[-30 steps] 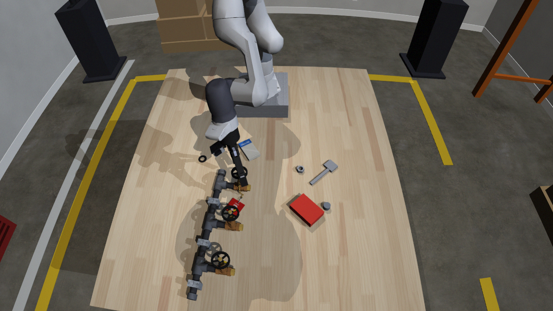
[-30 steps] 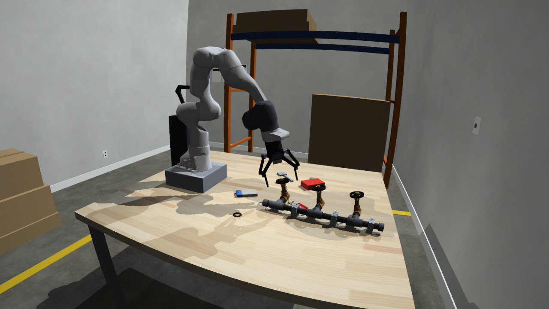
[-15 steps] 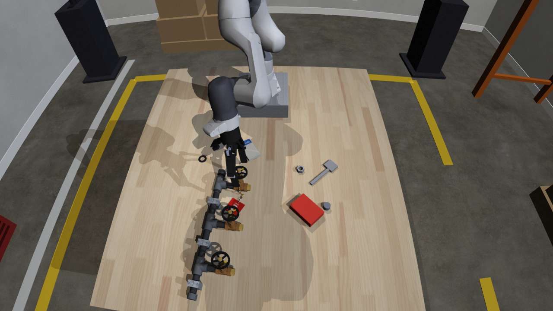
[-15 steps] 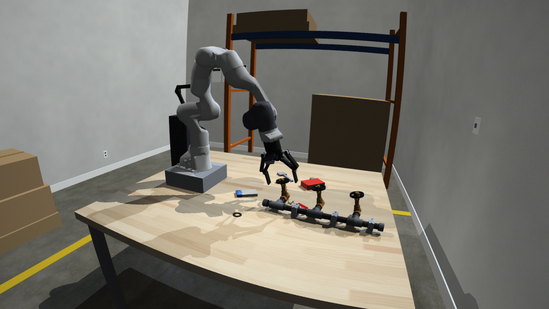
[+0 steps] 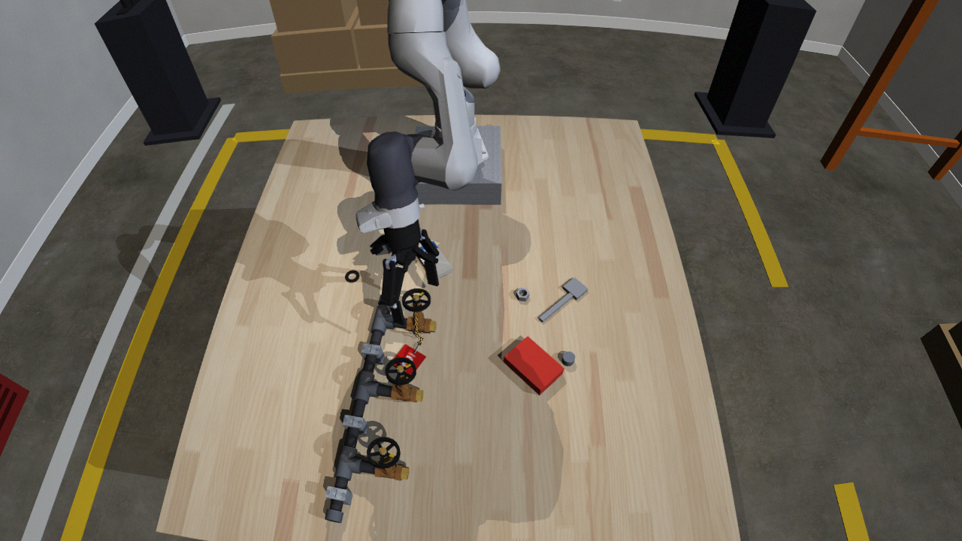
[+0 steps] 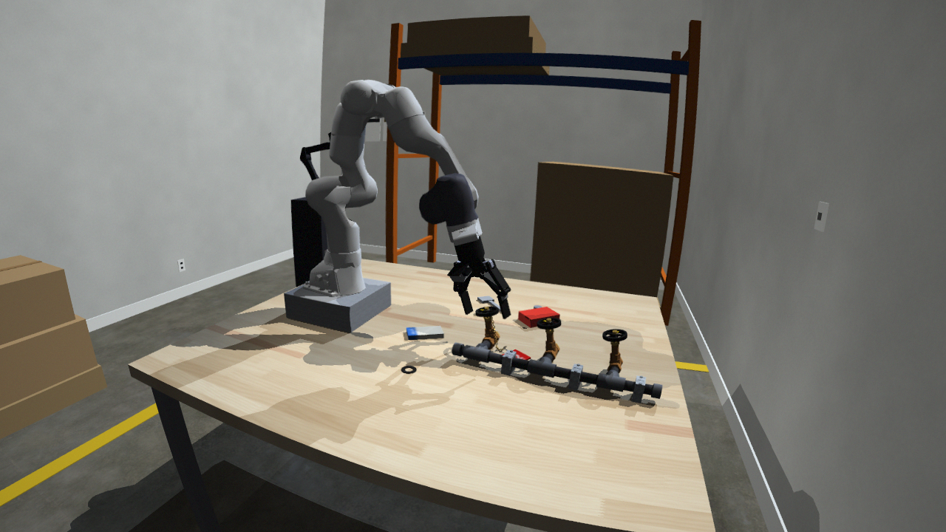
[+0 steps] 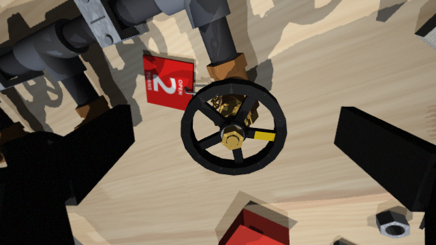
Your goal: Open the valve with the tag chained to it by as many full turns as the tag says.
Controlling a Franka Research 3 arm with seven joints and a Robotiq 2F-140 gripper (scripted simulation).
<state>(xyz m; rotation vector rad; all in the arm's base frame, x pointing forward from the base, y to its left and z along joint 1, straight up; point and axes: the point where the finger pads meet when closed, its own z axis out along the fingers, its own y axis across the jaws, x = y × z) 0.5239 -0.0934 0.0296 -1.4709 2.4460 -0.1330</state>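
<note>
Now: the red tag 90 mm ahead of my hand, 20 mm to the right of it and 110 mm below it. Round my hand: blue-and-white box 200 mm behind, 30 mm to the left, 110 mm below; nut 80 mm behind, 260 mm to the left, 110 mm below; black washer 160 mm behind, 200 mm to the right, 120 mm below.
</note>
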